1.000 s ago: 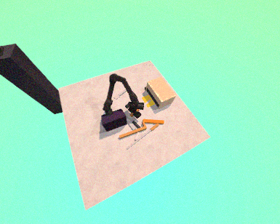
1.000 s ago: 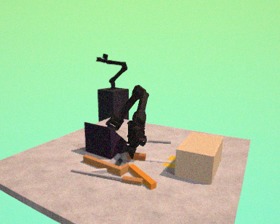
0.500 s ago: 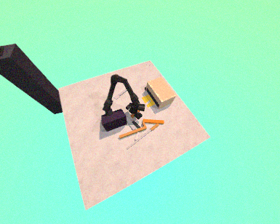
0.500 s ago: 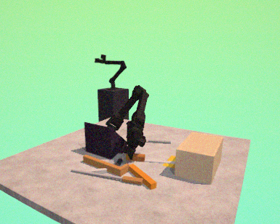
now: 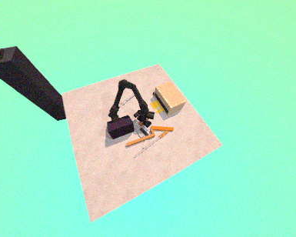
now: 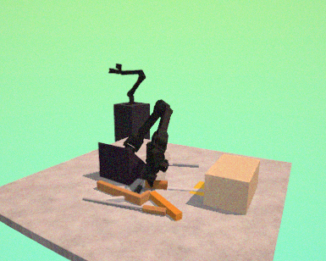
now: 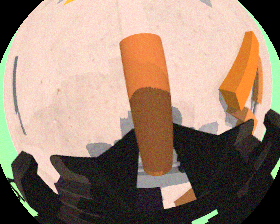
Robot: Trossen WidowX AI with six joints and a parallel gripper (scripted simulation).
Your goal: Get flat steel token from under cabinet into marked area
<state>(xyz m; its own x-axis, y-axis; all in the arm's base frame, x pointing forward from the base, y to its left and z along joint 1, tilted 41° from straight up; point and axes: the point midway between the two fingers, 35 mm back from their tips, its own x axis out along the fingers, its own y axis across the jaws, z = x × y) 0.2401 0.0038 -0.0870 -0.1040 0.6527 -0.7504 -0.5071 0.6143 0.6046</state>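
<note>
Now: the dark-handled tool 30 mm behind my gripper tip and 60 mm to the right of it. The rest, counted from my gripper tip: orange bar 170 mm ahead, 120 mm to the right, 10 mm above.
</note>
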